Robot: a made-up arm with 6 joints.
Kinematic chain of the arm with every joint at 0, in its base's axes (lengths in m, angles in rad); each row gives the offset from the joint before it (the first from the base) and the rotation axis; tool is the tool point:
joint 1: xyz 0 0 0.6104 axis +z
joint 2: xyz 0.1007 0 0 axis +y
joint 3: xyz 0 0 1.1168 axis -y
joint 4: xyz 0 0 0.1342 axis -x
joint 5: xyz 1.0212 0 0 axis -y
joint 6: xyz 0.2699 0 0 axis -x
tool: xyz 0 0 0
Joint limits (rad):
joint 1: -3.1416..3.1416
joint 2: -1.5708..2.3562
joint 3: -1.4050..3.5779
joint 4: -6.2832..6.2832
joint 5: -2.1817..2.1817
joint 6: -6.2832..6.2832
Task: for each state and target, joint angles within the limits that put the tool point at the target. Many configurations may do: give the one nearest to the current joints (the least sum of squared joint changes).
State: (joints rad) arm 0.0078 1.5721 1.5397 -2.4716 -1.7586 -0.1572
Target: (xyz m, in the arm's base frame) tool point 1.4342 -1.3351 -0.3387
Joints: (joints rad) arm -0.8249 2.0999 1.3418 -2.5002 -1.9930 -0.1572
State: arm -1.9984 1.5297 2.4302 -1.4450 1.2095 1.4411
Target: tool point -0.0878 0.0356 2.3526
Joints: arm -2.0182 0.7700 2.9646 -1.3182 0.3702 1.4411
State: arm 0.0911 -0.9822 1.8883 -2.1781 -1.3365 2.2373
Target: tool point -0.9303 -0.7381 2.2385
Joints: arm 0.8473 -0.3544 1.9119 -2.2575 -1.6082 2.2373
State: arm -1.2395 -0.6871 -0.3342 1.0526 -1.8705 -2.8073
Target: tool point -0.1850 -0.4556 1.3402
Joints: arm -1.4847 -0.5623 -0.7859 1.0205 -1.8102 -2.8073
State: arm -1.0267 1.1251 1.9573 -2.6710 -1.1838 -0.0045
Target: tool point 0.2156 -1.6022 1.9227
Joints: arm -1.4997 1.3442 2.1978 -2.7475 -1.3552 -0.0045
